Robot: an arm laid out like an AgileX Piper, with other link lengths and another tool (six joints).
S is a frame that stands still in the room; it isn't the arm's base.
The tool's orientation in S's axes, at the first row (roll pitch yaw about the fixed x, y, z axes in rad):
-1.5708 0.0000 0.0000
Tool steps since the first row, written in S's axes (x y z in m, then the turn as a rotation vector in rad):
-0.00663 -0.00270 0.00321 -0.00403 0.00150 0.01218
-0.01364 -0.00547 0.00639 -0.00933 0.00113 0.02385
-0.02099 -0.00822 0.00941 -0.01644 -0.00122 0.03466
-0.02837 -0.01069 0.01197 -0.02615 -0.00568 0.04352
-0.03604 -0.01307 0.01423 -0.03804 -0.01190 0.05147
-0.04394 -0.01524 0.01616 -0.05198 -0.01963 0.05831
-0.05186 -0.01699 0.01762 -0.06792 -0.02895 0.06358
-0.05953 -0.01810 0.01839 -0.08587 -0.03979 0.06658
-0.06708 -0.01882 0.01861 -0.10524 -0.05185 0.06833
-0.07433 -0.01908 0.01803 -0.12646 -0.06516 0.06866
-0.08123 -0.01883 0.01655 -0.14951 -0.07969 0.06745
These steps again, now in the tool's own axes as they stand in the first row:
-0.00663 -0.00321 -0.00270 -0.00403 -0.01218 0.00150
-0.01364 -0.00639 -0.00547 -0.00933 -0.02385 0.00113
-0.02099 -0.00941 -0.00822 -0.01644 -0.03466 -0.00122
-0.02837 -0.01197 -0.01069 -0.02615 -0.04352 -0.00568
-0.03604 -0.01423 -0.01307 -0.03804 -0.05147 -0.01190
-0.04394 -0.01616 -0.01524 -0.05198 -0.05831 -0.01963
-0.05186 -0.01762 -0.01699 -0.06792 -0.06358 -0.02895
-0.05953 -0.01839 -0.01810 -0.08587 -0.06658 -0.03979
-0.06708 -0.01861 -0.01882 -0.10524 -0.06833 -0.05185
-0.07433 -0.01803 -0.01908 -0.12646 -0.06866 -0.06516
-0.08123 -0.01655 -0.01883 -0.14951 -0.06745 -0.07969

